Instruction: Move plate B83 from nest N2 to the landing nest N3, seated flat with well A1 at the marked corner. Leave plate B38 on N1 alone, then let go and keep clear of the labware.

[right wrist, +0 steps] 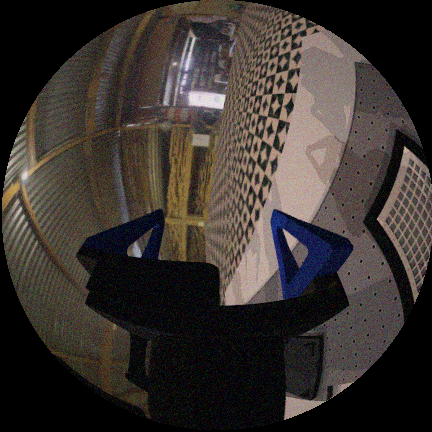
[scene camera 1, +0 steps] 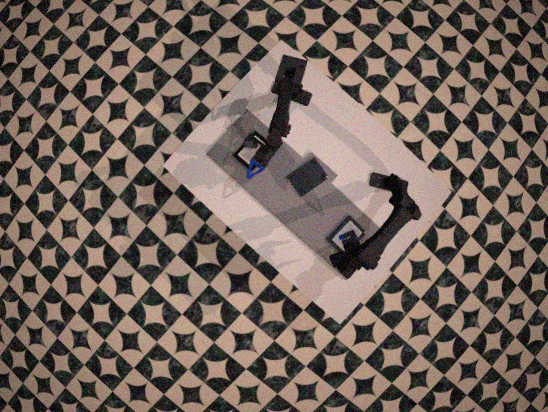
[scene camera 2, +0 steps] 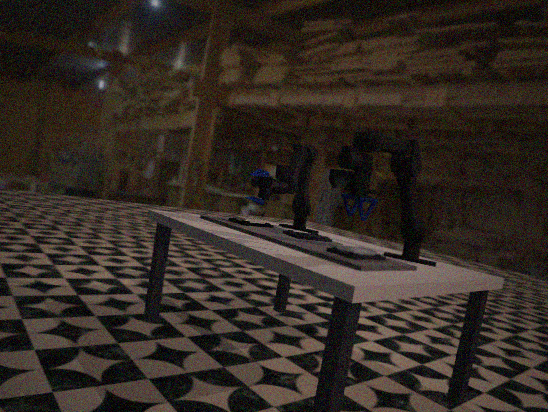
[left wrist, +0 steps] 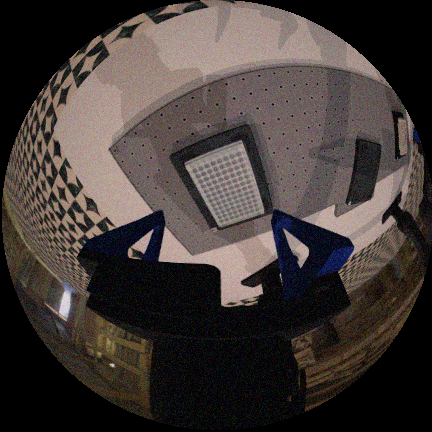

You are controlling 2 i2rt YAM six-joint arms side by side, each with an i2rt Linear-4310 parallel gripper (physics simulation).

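Observation:
A pale round-welled plate, apparently B83 (scene camera 1: pixel 353 228) (scene camera 2: pixel 356 250) (left wrist: pixel 225 185), lies inside a black nest, apparently N3 (left wrist: pixel 255 165), looking flat. Labels are unreadable; I cannot tell which corner holds A1. A light mark shows by one nest corner in the left wrist view. My left gripper (scene camera 2: pixel 357 216) (left wrist: pixel 217 215) is open and empty above this plate, apart from it. The middle nest, apparently N2 (scene camera 1: pixel 307 176) (left wrist: pixel 364 172) (right wrist: pixel 303 365), holds no plate. A square-gridded plate, apparently B38 (scene camera 1: pixel 250 151) (right wrist: pixel 412 215), sits in nest N1 (right wrist: pixel 387 185). My right gripper (scene camera 2: pixel 256 187) (right wrist: pixel 217 214) is open and empty, beside and above N1.
The three nests stand in a row on a grey perforated board (scene camera 1: pixel 275 190) (left wrist: pixel 300 125) on a pale table (scene camera 1: pixel 330 132) (scene camera 2: pixel 395 282). The right arm reaches over N1's side in scene camera 1. The left arm partly hides the N3 nest there.

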